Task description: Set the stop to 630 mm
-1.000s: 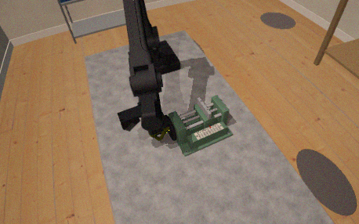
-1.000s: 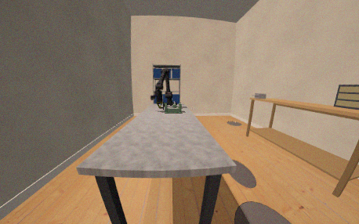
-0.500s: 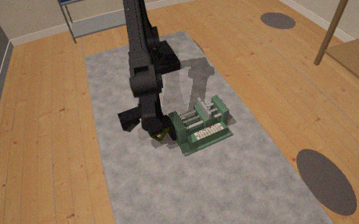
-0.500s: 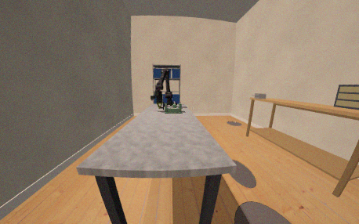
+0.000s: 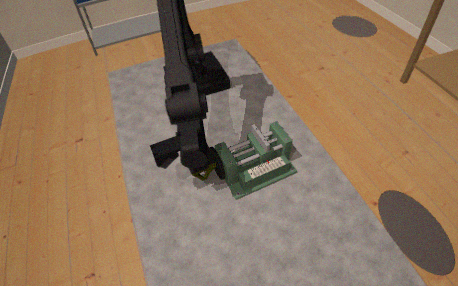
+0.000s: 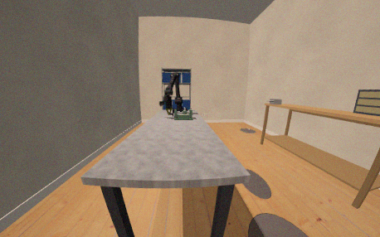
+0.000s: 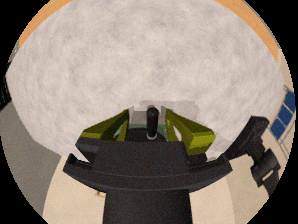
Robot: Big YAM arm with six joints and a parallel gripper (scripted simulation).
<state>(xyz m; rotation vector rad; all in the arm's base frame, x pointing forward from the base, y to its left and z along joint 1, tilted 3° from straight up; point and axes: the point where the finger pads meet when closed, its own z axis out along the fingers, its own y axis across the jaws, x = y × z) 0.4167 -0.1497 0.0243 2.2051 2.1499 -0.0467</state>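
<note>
Now: hand 30 mm to the right of the black handwheel. Round my hand: grey stop block: 180 mm to the left, 40 mm above, 30 mm ahead.
</note>
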